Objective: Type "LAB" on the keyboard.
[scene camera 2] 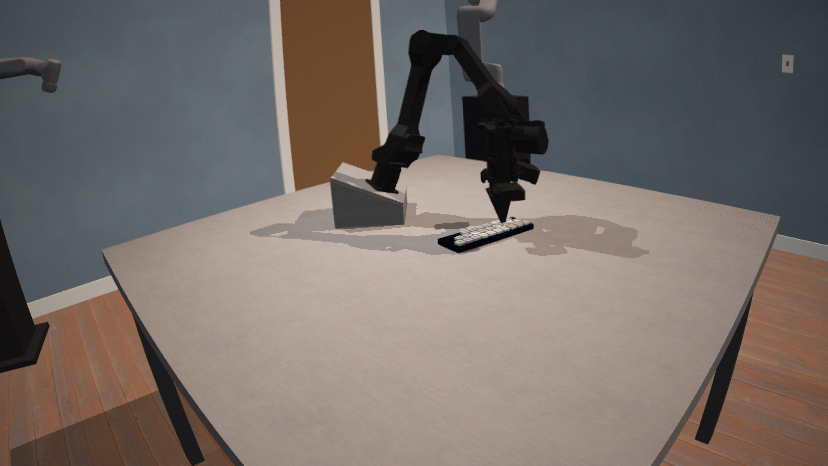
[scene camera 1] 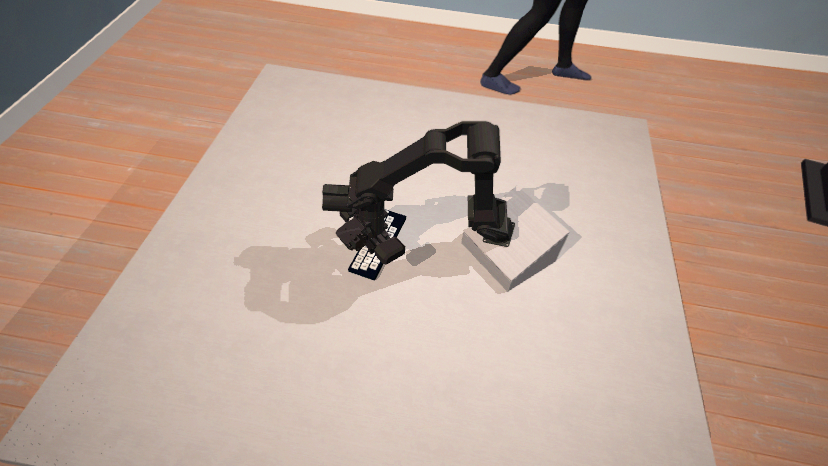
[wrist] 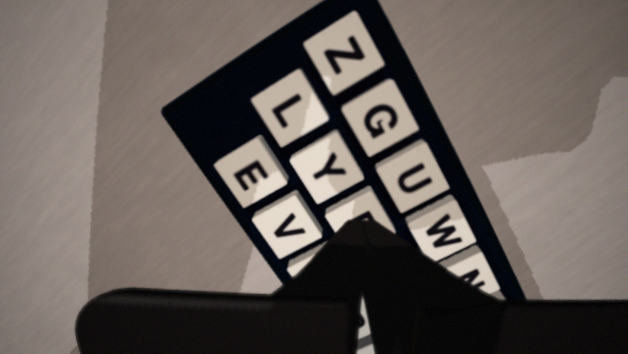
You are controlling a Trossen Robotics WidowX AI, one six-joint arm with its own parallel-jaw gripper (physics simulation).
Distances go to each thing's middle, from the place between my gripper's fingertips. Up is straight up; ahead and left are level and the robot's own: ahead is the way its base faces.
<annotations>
I see my gripper 40 mm to the left of the dark keyboard (scene camera 2: 494,231) and 10 mm above it.
</annotations>
